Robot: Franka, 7 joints.
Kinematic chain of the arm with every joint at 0, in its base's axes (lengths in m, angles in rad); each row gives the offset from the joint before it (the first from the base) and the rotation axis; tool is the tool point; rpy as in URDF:
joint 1: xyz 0 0 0.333 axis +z
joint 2: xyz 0 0 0 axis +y
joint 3: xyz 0 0 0.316 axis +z
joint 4: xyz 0.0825 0 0 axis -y
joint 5: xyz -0.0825 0 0.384 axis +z
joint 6: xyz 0 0 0 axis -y
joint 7: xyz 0.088 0 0 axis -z
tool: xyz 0 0 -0.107 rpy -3.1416 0 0
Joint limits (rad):
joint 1: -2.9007..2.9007
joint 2: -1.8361..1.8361
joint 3: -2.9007..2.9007
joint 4: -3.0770..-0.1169
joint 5: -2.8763..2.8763
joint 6: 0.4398..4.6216
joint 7: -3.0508..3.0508
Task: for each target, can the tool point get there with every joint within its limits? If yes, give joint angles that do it. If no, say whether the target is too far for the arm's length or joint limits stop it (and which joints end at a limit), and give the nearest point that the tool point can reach.
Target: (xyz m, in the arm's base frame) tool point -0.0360 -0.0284 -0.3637
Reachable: no: joint limits stop it (at a limit: joint 2) | nearest point -0.0530 -0.0418 -0.3150 | short by 0.053 m
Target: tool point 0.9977 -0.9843 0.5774
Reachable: no: too far | nearest point 0.6016 -0.5935 0.4804 | short by 0.565 m
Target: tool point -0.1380 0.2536 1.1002
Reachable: yes | joints 1.7561 0.4725 2.4006 -0.5341 -0.0409 3.5159 -0.0344
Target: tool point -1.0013 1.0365 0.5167
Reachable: no: too far | nearest point -0.5913 0.6121 0.4415 | short by 0.595 m
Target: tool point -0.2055 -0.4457 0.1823
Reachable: yes | joints -2.3146 0.8383 0.0619 -1.8434 -1.9888 4.2260 -0.1135
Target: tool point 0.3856 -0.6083 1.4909
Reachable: no: too far | nearest point 0.2426 -0.3827 1.0615 | short by 0.506 m
